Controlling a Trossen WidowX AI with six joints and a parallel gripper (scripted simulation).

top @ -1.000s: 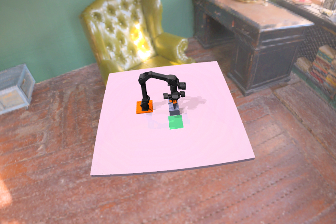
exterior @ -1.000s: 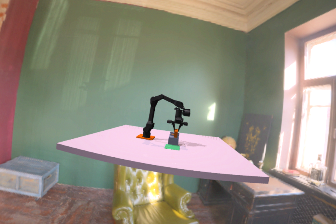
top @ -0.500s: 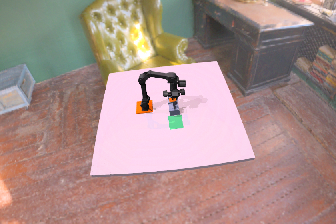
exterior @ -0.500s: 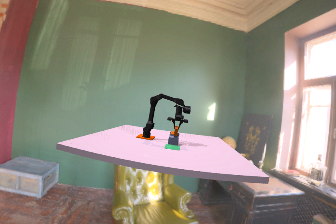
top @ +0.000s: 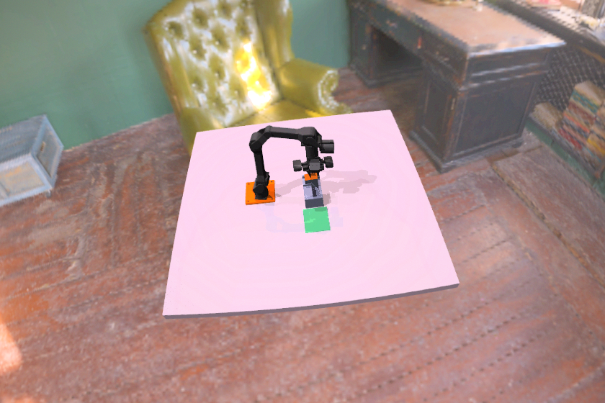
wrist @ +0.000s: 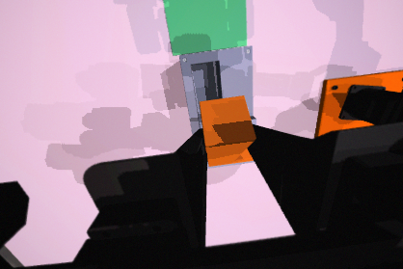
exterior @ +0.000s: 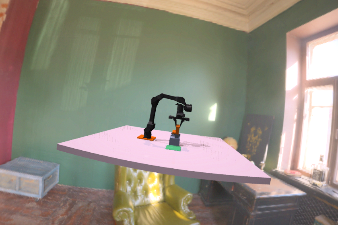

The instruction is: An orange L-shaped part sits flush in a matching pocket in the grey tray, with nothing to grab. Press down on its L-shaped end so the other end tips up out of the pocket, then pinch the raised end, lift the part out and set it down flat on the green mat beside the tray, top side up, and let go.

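Right now the green mat is 10 mm ahead of my gripper tip, 140 mm to the right of it and 170 mm below it. From my gripper tip the other things lie so: orange L-shaped part 20 mm behind, 30 mm to the left, 30 mm below.
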